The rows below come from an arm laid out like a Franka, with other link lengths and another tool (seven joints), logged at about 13 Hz.
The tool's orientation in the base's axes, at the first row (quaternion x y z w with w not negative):
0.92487 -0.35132 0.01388 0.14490
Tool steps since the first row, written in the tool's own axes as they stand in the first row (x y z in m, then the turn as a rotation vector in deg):
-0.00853 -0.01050 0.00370 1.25 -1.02 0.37
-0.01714 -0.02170 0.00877 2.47 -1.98 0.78
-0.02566 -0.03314 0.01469 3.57 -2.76 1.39
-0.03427 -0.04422 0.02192 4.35 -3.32 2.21
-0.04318 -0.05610 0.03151 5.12 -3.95 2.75
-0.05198 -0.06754 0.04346 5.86 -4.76 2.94
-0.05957 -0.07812 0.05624 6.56 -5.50 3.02
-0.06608 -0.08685 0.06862 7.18 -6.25 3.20
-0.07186 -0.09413 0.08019 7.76 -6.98 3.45
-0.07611 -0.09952 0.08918 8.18 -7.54 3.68
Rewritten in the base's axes. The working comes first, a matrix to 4 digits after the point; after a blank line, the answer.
The tool's axes in the first row as the columns of a matrix, in the base's axes (used below as rounded here):
0.7528 -0.6539 -0.0761
-0.6458 -0.7112 -0.2778
0.1275 0.2583 -0.9576

0.00016 0.01195 -0.00734 1.58 -0.18 -0.46
0.00062 0.02407 -0.01619 3.09 -0.40 -0.94
0.00124 0.03606 -0.02590 4.39 -0.73 -1.59
0.00145 0.04749 -0.03678 5.28 -1.06 -2.42
0.00178 0.05903 -0.05017 6.23 -1.26 -3.00
0.00173 0.06953 -0.06569 7.30 -1.22 -3.30
0.00196 0.07841 -0.08163 8.30 -1.16 -3.48
0.00182 0.08538 -0.09657 9.25 -1.08 -3.76
0.00135 0.09108 -0.11027 10.14 -1.01 -4.12
0.00099 0.09516 -0.12081 10.81 -0.94 -4.43

